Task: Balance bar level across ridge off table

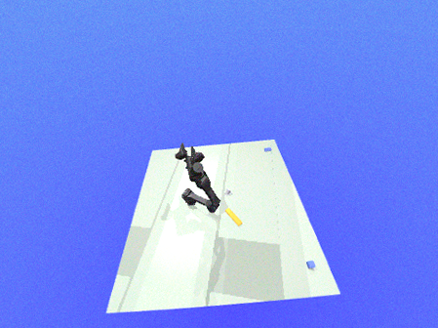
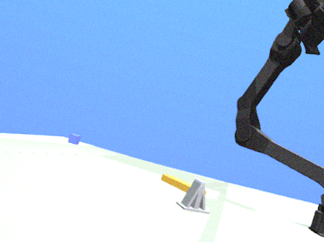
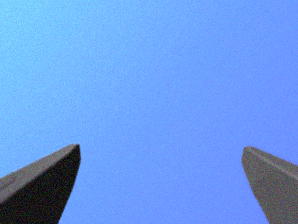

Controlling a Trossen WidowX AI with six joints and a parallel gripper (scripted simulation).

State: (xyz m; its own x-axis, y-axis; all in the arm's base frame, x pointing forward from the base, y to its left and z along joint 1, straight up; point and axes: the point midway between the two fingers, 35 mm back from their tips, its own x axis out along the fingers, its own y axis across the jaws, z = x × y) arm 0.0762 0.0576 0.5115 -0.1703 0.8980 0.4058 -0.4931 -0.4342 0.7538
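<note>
The yellow bar lies 250 mm ahead of my gripper tip, 250 mm to the right of it and 520 mm below it.
</note>
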